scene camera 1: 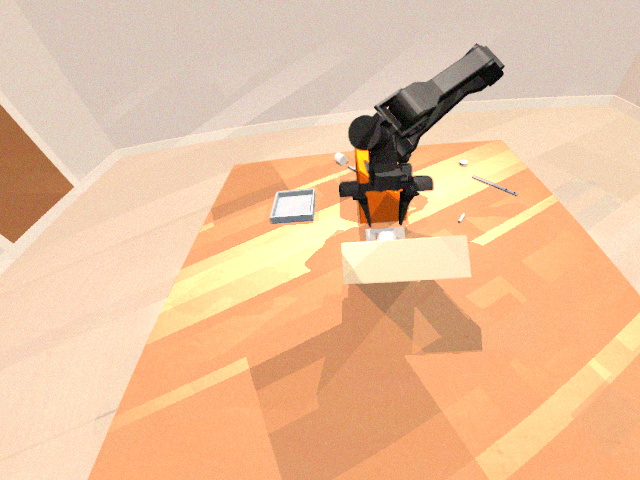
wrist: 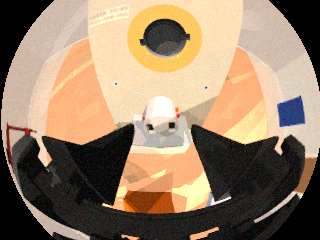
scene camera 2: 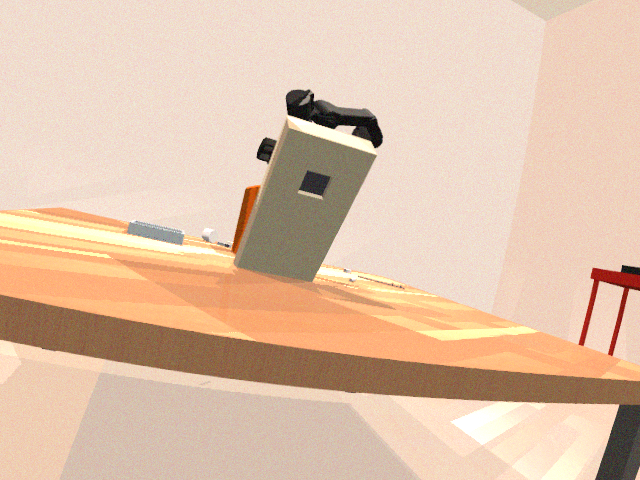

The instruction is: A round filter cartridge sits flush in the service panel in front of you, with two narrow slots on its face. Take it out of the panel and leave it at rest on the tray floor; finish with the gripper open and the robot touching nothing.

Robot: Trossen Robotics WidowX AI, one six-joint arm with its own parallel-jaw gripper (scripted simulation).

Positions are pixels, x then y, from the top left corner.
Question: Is my gripper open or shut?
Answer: Open.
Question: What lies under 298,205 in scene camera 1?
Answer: A grey tray.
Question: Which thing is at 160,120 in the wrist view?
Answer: A round filter cartridge.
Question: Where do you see a cream service panel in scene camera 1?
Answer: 447,257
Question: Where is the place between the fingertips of my gripper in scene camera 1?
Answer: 385,226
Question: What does my gripper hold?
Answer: Nothing.
